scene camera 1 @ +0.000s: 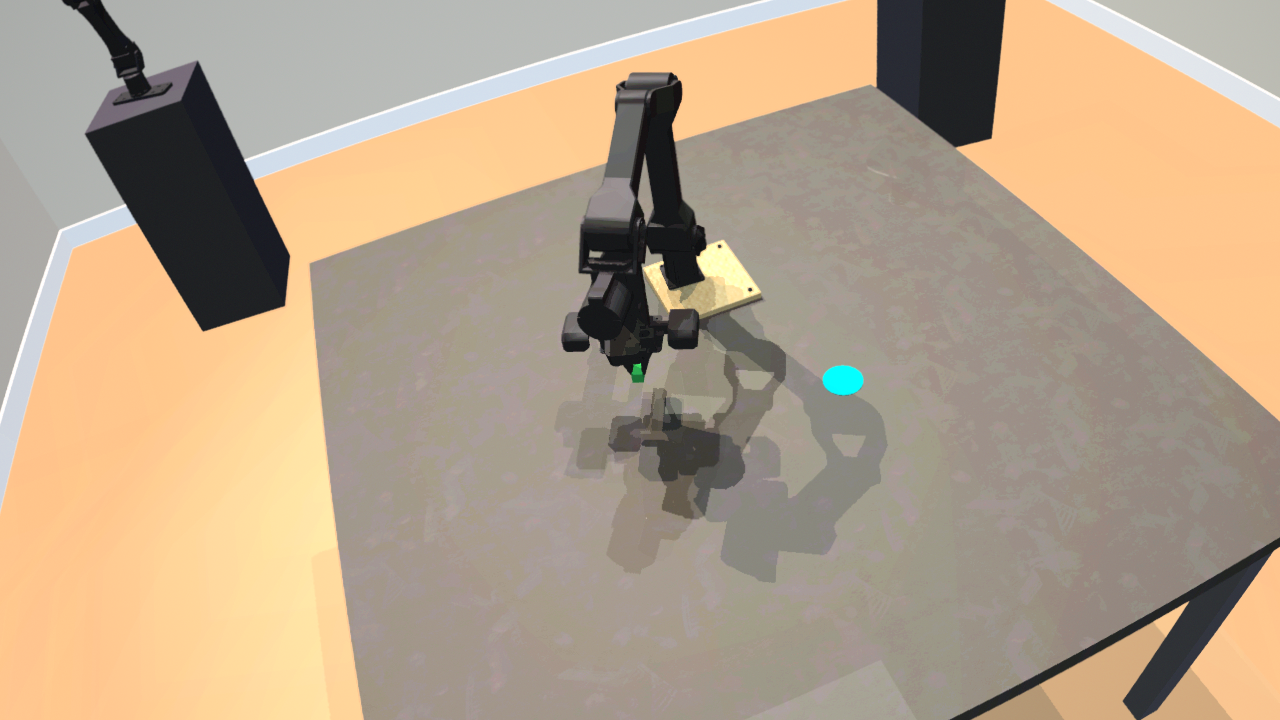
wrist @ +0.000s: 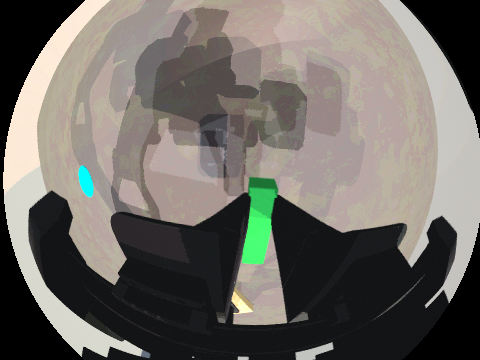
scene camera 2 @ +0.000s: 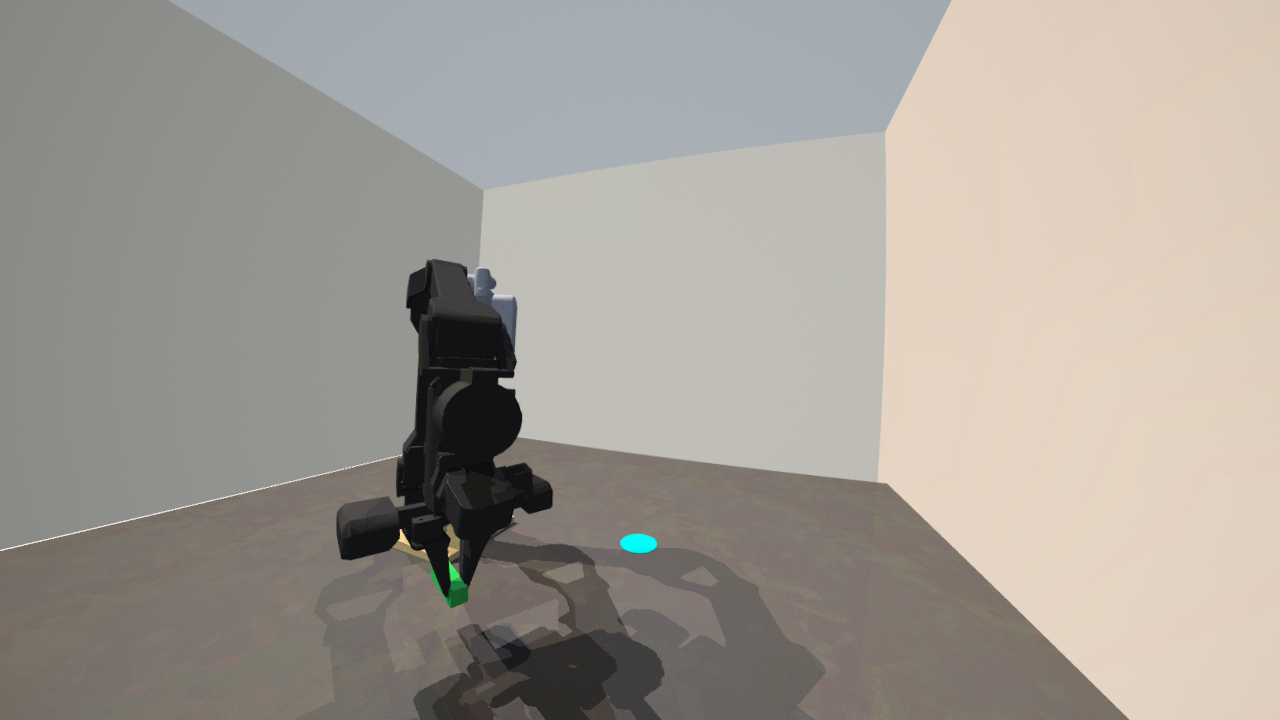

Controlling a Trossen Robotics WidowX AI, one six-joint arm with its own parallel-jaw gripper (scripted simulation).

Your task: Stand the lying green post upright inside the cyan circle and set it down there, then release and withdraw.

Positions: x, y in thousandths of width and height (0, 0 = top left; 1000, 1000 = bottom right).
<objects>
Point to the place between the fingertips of my gripper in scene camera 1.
499, 519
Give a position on a green post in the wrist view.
At 547, 529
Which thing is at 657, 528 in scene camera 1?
A cyan circle.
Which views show my gripper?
Scene camera 1, the wrist view and scene camera 2: all of them.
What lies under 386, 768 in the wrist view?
My gripper.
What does my gripper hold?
A green post.
</objects>
